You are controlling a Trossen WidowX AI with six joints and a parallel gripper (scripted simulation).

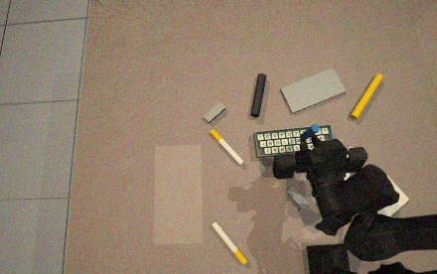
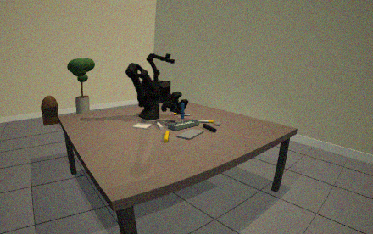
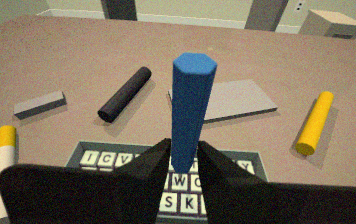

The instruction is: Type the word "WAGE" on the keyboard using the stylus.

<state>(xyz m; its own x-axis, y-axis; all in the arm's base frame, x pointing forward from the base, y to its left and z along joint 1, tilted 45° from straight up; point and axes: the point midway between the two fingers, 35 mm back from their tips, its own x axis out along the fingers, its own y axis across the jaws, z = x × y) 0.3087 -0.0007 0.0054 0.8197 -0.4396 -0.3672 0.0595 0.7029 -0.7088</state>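
My gripper tip is 14 cm short of the grey plate, 7 cm to the left of it and 8 cm above it. From my gripper tip the other things lie so: blue stylus: 2 cm below; black cylinder: 14 cm ahead, 8 cm to the left, 7 cm below; yellow cylinder: 9 cm ahead, 21 cm to the right, 7 cm below.
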